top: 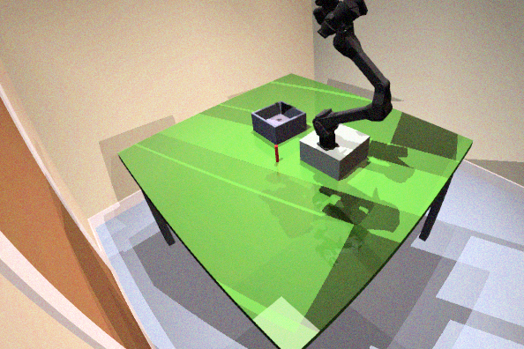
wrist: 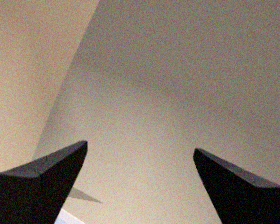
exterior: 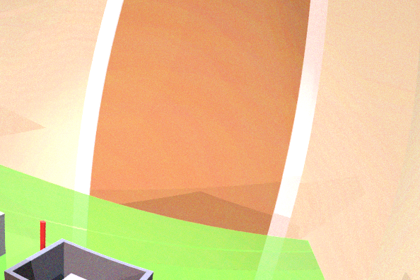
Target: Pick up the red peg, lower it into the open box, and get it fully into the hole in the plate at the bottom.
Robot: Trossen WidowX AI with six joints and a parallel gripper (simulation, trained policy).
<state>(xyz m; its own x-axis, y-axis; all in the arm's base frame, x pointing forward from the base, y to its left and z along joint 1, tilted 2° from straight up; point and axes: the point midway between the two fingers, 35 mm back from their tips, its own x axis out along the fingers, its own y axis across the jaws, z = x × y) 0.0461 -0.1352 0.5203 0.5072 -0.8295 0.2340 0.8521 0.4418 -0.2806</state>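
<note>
Now: gripper tip 8 cm short of the red peg, 30 cm to the right of it and 60 cm above it. Round my gripper tip: grey box (29 cm ahead, 16 cm to the left, 61 cm below); then pale plate (29 cm ahead, 16 cm to the left, 59 cm below).
</note>
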